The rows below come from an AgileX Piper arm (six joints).
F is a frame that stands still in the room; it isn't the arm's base.
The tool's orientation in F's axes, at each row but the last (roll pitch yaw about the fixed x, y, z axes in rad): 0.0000, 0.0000, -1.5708; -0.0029, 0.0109, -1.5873; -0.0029, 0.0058, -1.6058; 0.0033, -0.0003, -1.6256; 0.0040, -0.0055, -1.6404; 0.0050, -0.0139, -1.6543; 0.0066, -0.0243, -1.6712; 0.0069, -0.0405, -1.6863; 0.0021, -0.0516, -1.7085; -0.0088, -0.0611, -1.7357; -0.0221, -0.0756, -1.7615; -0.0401, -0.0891, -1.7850; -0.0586, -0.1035, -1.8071
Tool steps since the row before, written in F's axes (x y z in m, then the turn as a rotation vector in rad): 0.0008, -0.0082, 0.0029, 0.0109, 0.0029, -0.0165; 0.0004, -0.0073, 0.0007, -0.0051, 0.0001, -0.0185; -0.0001, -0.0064, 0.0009, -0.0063, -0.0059, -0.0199; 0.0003, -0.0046, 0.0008, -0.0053, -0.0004, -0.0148; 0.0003, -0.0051, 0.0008, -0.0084, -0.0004, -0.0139; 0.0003, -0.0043, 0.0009, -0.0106, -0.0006, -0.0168; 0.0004, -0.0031, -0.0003, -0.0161, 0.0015, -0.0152; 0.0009, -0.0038, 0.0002, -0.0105, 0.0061, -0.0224; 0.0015, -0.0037, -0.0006, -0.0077, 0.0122, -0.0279; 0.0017, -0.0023, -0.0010, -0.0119, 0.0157, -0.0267; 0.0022, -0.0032, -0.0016, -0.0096, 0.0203, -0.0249; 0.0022, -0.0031, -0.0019, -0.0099, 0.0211, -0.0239; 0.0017, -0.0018, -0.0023, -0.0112, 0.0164, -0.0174
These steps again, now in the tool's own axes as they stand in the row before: 0.0082, 0.0008, 0.0029, -0.0029, 0.0109, -0.0165; 0.0073, 0.0005, 0.0008, 0.0002, -0.0050, -0.0185; 0.0064, 0.0001, 0.0009, 0.0062, -0.0060, -0.0199; 0.0046, 0.0006, 0.0008, 0.0007, -0.0053, -0.0148; 0.0051, 0.0007, 0.0008, 0.0009, -0.0084, -0.0139; 0.0043, 0.0007, 0.0008, 0.0012, -0.0106, -0.0168; 0.0030, 0.0007, -0.0004, -0.0002, -0.0163, -0.0151; 0.0037, 0.0013, 0.0000, -0.0058, -0.0113, -0.0221; 0.0034, 0.0020, -0.0008, -0.0125, -0.0094, -0.0273; 0.0019, 0.0021, -0.0011, -0.0151, -0.0141, -0.0259; 0.0026, 0.0028, -0.0017, -0.0199, -0.0128, -0.0237; 0.0024, 0.0029, -0.0020, -0.0206, -0.0133, -0.0227; 0.0011, 0.0022, -0.0023, -0.0150, -0.0138, -0.0168
